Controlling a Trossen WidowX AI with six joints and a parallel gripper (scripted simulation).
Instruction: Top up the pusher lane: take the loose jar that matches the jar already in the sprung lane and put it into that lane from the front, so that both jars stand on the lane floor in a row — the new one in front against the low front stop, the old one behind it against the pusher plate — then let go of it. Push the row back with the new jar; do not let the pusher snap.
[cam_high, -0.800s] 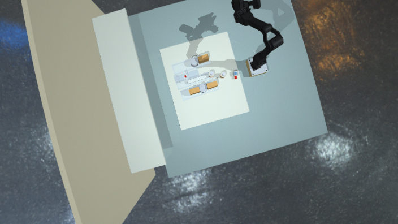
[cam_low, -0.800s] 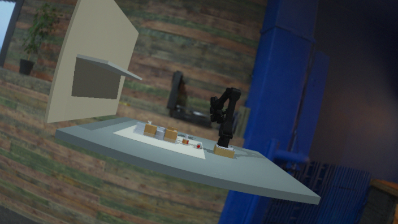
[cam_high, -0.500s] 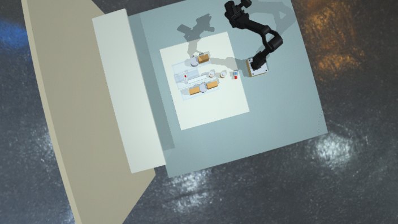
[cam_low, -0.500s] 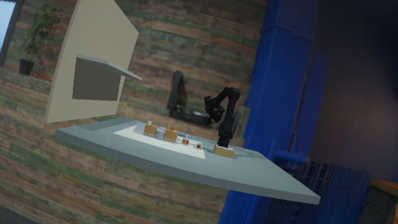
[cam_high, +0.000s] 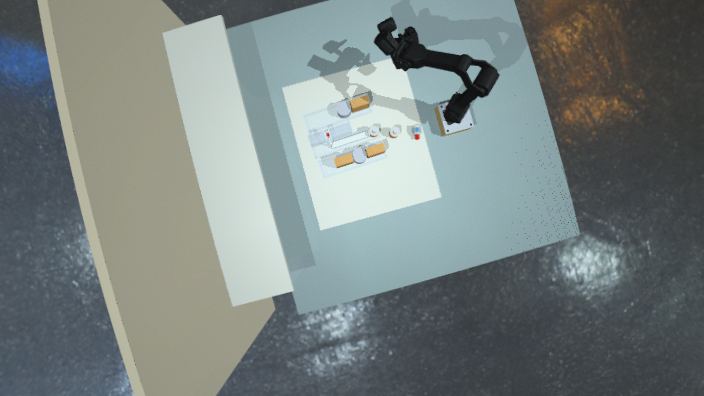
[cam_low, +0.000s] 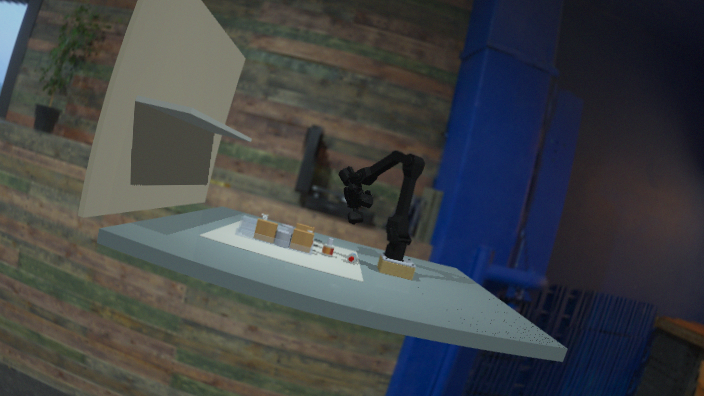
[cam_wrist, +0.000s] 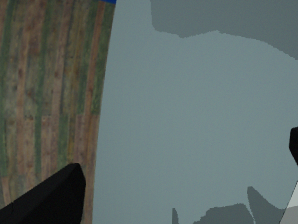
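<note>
Now: the small jar 380 mm to the left of my gripper tip, 130 mm below it and 30 mm ahead of it. Also, from my gripper tip: shelf: 710 mm ahead, 240 mm to the left, 220 mm above; then red mark: 380 mm ahead, 240 mm to the left, 80 mm below; then lane: 350 mm ahead, 260 mm to the left, 130 mm below.
</note>
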